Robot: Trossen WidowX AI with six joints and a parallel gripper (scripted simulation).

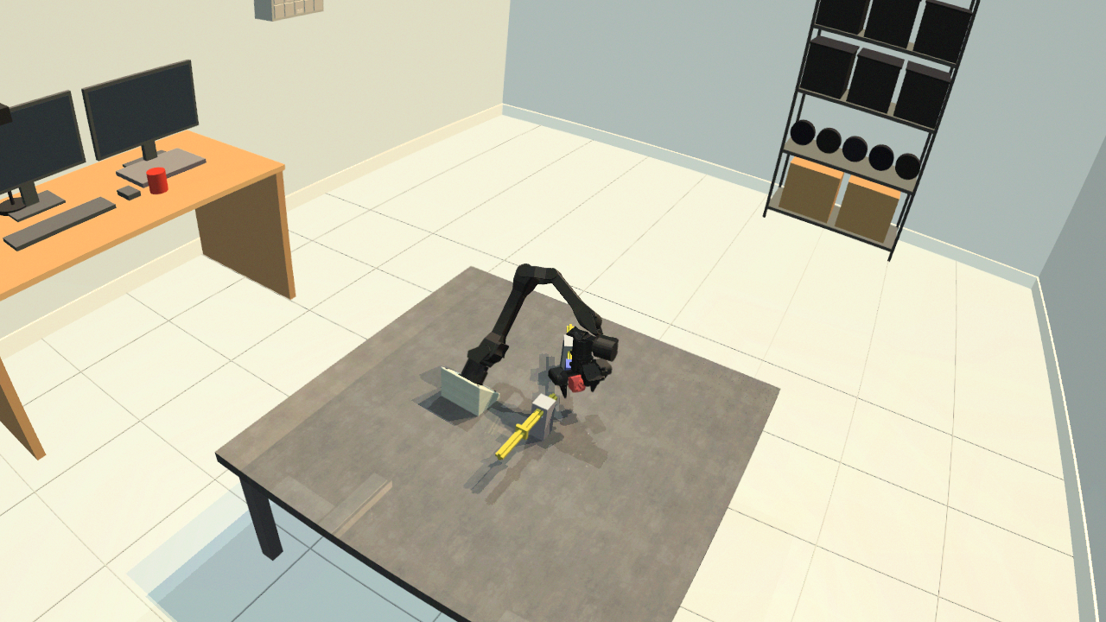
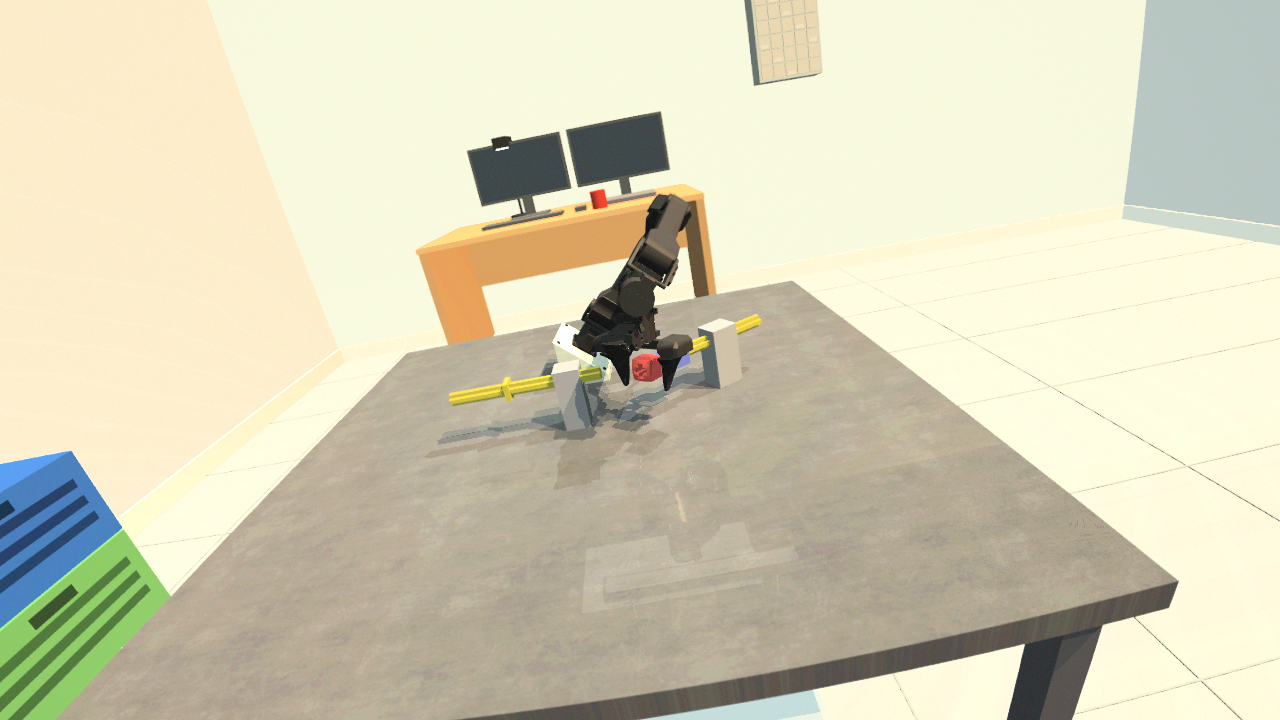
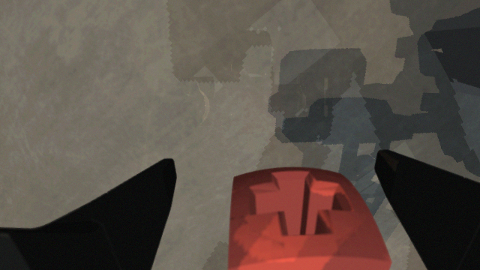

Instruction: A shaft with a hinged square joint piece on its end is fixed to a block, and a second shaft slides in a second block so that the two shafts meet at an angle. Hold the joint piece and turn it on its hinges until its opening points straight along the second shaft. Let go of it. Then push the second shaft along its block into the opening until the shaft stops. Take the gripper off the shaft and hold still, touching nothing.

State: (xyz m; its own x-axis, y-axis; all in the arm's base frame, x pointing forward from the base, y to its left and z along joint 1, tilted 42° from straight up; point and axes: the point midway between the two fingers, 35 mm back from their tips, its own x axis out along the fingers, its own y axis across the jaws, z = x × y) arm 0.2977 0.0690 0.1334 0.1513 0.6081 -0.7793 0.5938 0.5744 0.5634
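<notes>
Right now my gripper tip is 3 cm below the red square joint piece, 2 cm past it and 1 cm to the right of it.
</notes>
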